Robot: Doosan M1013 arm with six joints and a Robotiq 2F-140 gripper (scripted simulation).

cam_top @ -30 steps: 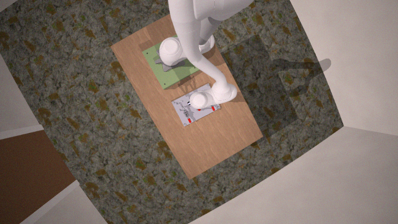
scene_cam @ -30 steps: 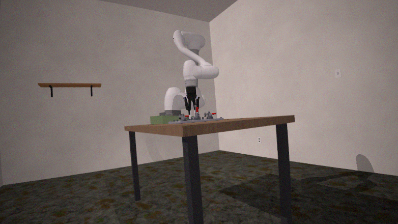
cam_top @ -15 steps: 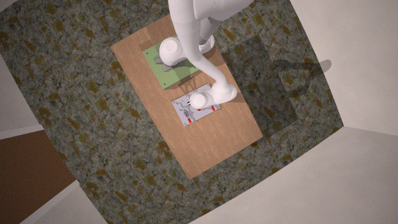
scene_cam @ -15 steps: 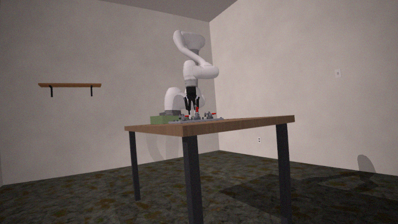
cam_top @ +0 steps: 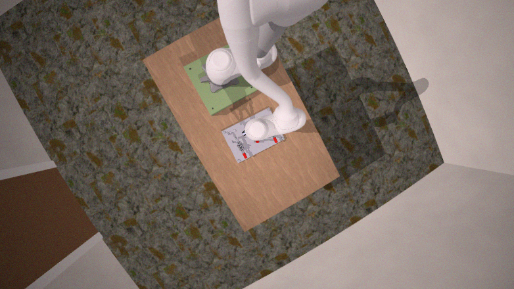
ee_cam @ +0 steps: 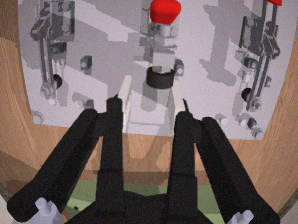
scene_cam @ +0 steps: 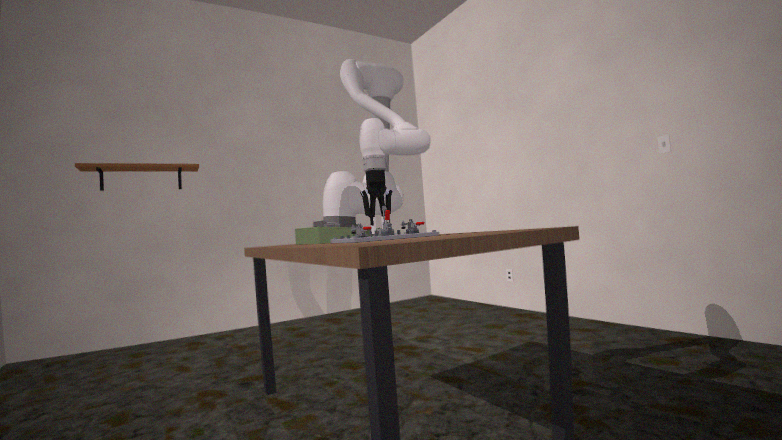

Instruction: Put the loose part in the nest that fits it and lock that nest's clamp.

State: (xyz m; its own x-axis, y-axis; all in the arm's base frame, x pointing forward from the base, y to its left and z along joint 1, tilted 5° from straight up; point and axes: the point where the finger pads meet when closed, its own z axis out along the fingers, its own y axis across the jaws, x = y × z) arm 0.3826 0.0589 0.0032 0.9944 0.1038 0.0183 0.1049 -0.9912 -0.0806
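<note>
The loose part is 30 mm below my hand. Also, from my hand: grey fixture plate: 50 mm ahead, 50 mm below.
</note>
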